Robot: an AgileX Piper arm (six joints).
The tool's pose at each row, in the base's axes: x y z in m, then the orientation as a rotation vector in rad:
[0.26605, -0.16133, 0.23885, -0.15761, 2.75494, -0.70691]
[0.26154, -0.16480, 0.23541, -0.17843, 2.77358, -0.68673]
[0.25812, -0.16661, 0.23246, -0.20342, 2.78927, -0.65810]
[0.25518, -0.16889, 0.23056, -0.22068, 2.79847, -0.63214]
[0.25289, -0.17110, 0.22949, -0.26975, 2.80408, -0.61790]
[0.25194, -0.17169, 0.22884, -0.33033, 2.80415, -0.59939]
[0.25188, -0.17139, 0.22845, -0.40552, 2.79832, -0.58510]
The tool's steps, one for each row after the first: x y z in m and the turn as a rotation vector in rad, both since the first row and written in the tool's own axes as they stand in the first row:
[0.00577, -0.00121, 0.00307, -0.01934, 0.01005, -0.01424]
[0.01009, -0.00125, 0.00531, -0.04387, 0.01518, -0.02950]
[0.01377, -0.00222, 0.00704, -0.06445, 0.01603, -0.03887]
[0.01661, -0.00355, 0.00824, -0.07993, 0.01349, -0.07095]
[0.01778, -0.00372, 0.00876, -0.09831, 0.00473, -0.10949]
[0.01788, -0.00327, 0.00893, -0.11438, -0.00822, -0.15805]

